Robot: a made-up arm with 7 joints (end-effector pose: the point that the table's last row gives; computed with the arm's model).
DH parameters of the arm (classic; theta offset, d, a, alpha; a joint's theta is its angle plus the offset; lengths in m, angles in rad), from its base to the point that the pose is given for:
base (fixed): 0.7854 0 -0.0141 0
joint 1: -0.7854 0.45 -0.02 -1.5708
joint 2: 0 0 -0.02 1.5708
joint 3: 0 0.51 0.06 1.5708
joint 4: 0 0.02 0.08 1.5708
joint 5: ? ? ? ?
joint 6: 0 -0.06 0.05 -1.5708
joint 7: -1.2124 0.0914 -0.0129 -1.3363
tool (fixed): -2.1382 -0.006 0 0
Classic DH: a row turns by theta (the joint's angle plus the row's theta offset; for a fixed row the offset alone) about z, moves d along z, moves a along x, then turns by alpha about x.
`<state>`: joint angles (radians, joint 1 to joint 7).
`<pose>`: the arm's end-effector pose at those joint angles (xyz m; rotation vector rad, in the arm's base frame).
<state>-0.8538 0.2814 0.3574 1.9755 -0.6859 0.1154 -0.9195</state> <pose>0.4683 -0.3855 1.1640 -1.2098 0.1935 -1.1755</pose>
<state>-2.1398 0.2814 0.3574 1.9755 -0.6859 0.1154 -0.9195</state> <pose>-0.2360 -0.5745 1.1640 -1.0435 1.0778 -2.2492</pose>
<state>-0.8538 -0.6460 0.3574 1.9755 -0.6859 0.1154 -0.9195</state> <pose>-0.0694 0.2313 1.3723 -1.3647 -0.7289 -1.6195</pose>
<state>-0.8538 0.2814 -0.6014 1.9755 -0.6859 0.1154 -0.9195</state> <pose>0.1233 -0.5800 1.1872 -1.4379 0.8825 -1.8805</pose>
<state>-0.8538 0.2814 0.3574 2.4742 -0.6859 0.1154 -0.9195</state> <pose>0.3123 -0.3189 1.3475 -1.1302 -0.2527 -1.5048</pose>
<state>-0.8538 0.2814 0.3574 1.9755 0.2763 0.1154 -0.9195</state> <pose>0.4440 -0.4449 1.1025 -0.2071 0.2030 -1.0667</pose>
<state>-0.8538 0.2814 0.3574 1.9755 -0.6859 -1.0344 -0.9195</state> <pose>0.3987 -0.3052 1.2026 -1.0542 -1.0878 -1.0654</pose>
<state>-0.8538 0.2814 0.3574 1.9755 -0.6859 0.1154 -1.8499</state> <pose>0.4747 -0.3756 1.1688 -2.1965 0.1468 -0.9705</pose>
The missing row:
joint 5: 0 0.38 0.02 1.5708
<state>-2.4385 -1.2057 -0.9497 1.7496 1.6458 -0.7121 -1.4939</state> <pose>0.0881 0.6718 0.7862 0.1883 2.0044 1.2450</pose>
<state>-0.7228 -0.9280 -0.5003 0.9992 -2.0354 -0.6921 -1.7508</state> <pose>-0.1178 -0.0602 1.0130 2.8653 0.1682 0.4902</pose>
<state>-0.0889 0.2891 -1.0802 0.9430 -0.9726 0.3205 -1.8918</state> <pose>0.2430 -0.5256 0.7284 -2.1333 1.5452 0.2779</pose>
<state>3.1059 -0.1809 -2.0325 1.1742 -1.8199 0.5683 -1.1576</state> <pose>0.3637 0.4893 0.8537 -2.3903 -1.2639 0.1584</pose>
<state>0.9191 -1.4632 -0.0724 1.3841 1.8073 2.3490 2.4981</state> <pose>-0.3268 -0.3614 0.9028 -0.4858 2.7562 -0.2508</pose>
